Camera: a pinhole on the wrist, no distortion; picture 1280 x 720 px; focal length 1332.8 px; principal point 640.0 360.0 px. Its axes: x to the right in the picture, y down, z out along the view. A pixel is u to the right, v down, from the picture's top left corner.
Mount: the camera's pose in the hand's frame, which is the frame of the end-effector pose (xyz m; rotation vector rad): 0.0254 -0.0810 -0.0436 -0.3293 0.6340 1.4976
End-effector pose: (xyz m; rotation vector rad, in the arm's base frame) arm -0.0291 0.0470 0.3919 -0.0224 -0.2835 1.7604
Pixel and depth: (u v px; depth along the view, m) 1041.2 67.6 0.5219
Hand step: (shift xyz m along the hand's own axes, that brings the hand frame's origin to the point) 0.2275 0.3383 0.2622
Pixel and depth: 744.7 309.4 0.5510
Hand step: 0.1463 0.2686 0.3676
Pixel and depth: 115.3 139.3 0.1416
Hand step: 0.0772 -0.0470 0.0973
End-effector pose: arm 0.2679 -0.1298 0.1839 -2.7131 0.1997 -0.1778
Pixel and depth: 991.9 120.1 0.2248
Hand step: 0.1042 0.0934 0.0945
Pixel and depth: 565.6 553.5 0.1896
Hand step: 0.0341 0.0209 0.1187
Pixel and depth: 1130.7 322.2 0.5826
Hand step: 0.1400 0.4268 0.2951
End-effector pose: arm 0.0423 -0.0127 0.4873 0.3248 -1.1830 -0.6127
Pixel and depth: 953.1 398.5 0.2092
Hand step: 0.0561 0.0794 0.0962
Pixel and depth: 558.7 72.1 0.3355
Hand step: 0.1598 0.0894 0.2231
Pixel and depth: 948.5 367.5 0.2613
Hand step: 0.0697 0.1182 0.1304
